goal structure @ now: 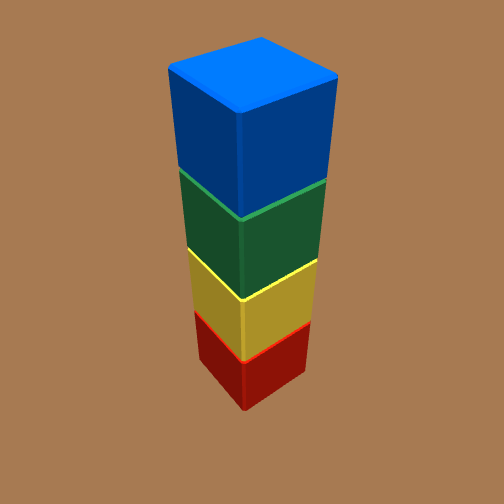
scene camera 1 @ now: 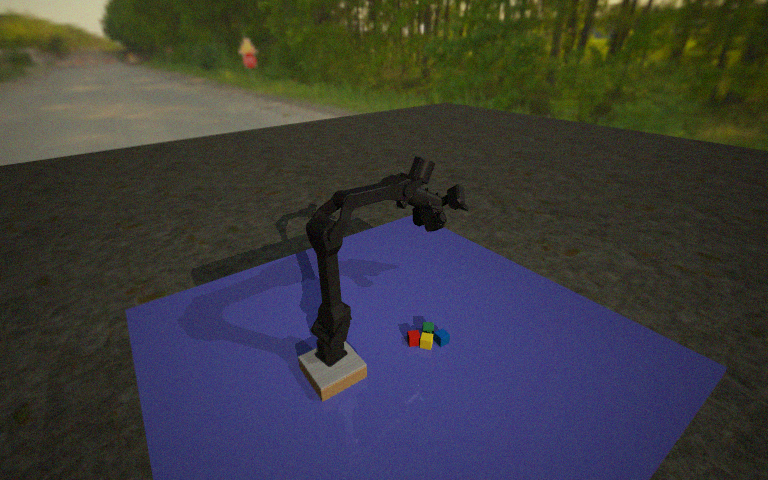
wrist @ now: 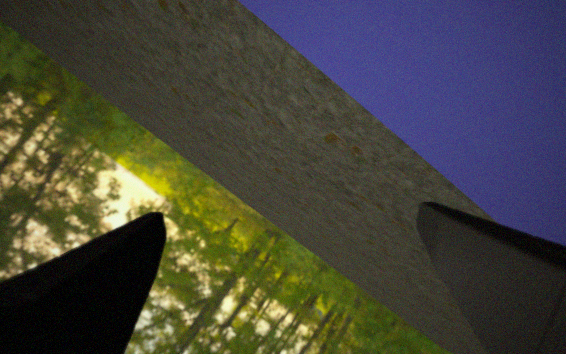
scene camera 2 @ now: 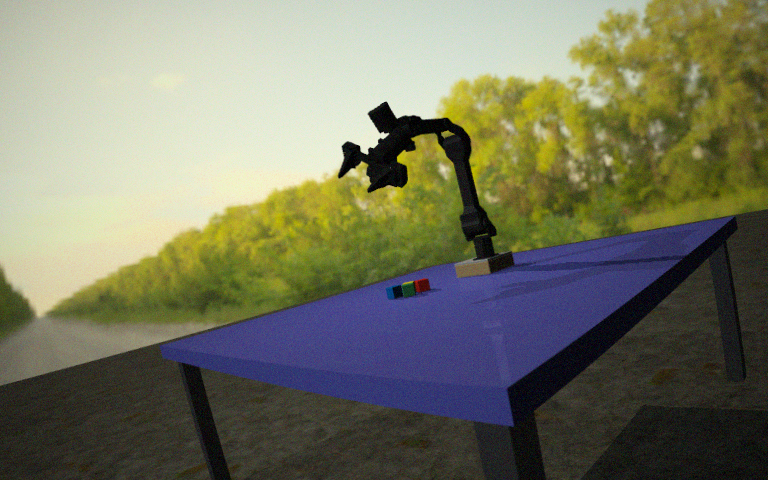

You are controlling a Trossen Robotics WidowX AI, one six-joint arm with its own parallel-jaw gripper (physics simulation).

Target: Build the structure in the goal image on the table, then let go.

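Note:
Four small cubes sit close together on the blue table (scene camera 1: 538, 407) (scene camera 2: 317, 345). A red cube (scene camera 1: 414, 338) (scene camera 2: 422, 285) is at the left in scene camera 1, a yellow cube (scene camera 1: 426, 341) is at the front middle, a green cube (scene camera 1: 428, 326) (scene camera 2: 408, 289) is behind the yellow one, and a blue cube (scene camera 1: 442, 337) (scene camera 2: 391, 292) is at the right. In scene camera 2 the yellow cube is mostly hidden behind the green one. My gripper (scene camera 1: 455, 218) (scene camera 2: 354, 183) (wrist: 293, 219) is open and empty, high above the table. The cubes do not show in the wrist view.
The arm stands on a light wooden base block (scene camera 1: 343, 380) (scene camera 2: 474, 268), beside the cubes. The far table edge shows behind the gripper in scene camera 1. The wrist view shows part of the table (wrist: 450, 75), the grey ground and trees.

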